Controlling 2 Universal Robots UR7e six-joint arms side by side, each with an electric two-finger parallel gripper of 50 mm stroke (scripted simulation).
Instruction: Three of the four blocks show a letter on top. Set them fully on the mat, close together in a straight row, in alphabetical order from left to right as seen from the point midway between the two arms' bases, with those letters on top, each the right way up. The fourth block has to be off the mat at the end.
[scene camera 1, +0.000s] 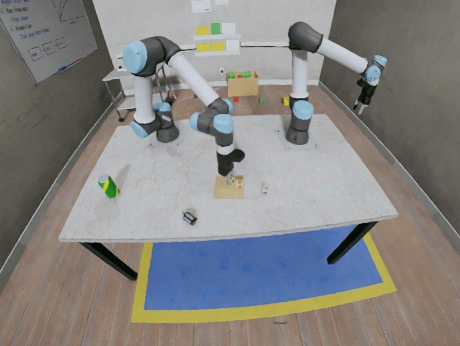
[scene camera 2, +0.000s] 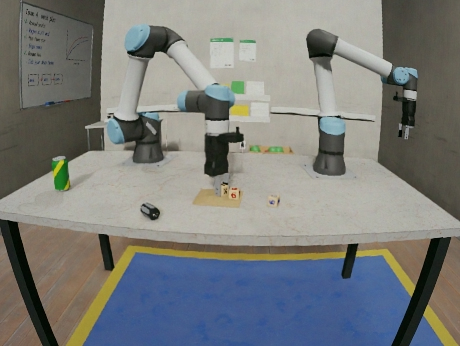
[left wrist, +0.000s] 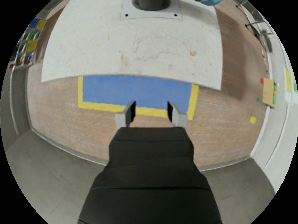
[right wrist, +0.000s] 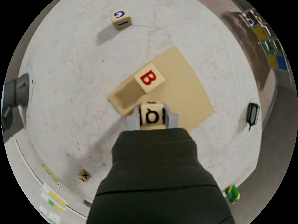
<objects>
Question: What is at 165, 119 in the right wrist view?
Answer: My right gripper.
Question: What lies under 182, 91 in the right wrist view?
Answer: A tan mat.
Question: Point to my right gripper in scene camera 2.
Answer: At 221, 194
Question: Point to my left gripper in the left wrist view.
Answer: At 151, 107
</objects>
